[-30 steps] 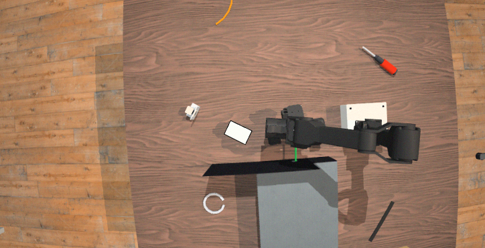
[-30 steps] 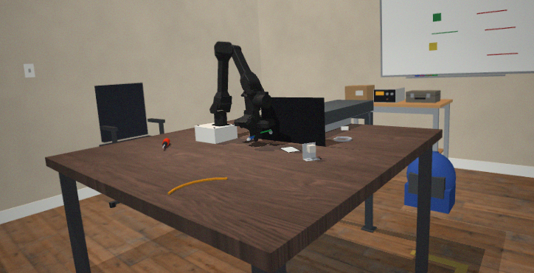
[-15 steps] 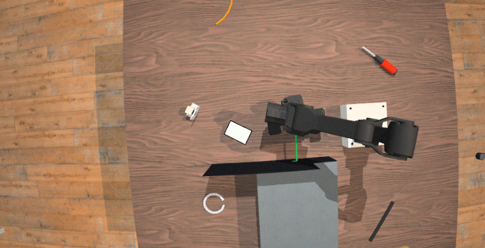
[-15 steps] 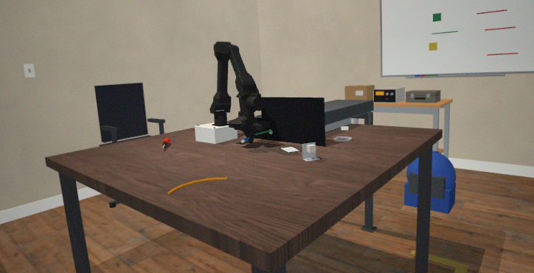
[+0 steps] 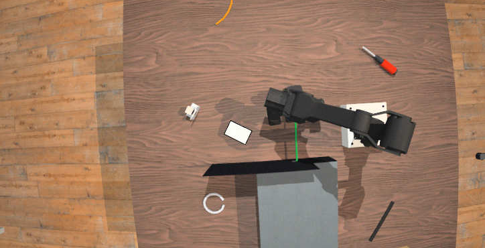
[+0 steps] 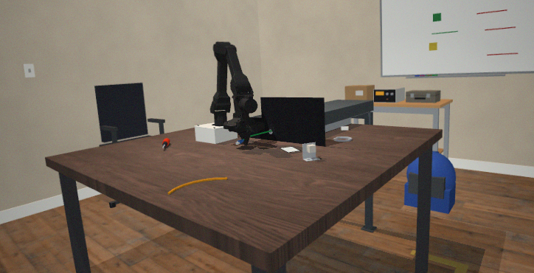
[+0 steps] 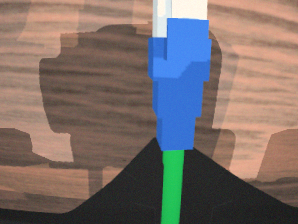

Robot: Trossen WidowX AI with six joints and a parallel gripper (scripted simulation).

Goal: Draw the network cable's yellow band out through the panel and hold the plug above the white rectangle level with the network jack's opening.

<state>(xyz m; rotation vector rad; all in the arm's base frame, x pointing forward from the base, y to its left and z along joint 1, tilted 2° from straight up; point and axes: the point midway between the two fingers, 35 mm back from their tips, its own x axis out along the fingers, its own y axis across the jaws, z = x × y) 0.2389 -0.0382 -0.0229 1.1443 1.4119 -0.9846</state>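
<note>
My hand is 19 cm short of the white rectangle, 8 cm to the right of it and 4 cm above it. Round my hand: black panel (14 cm ahead, 18 cm to the left, 6 cm above); blue plug (1 cm ahead, 3 cm to the right, 1 cm below); red screwdriver (31 cm behind, 22 cm to the right, 3 cm below).
</note>
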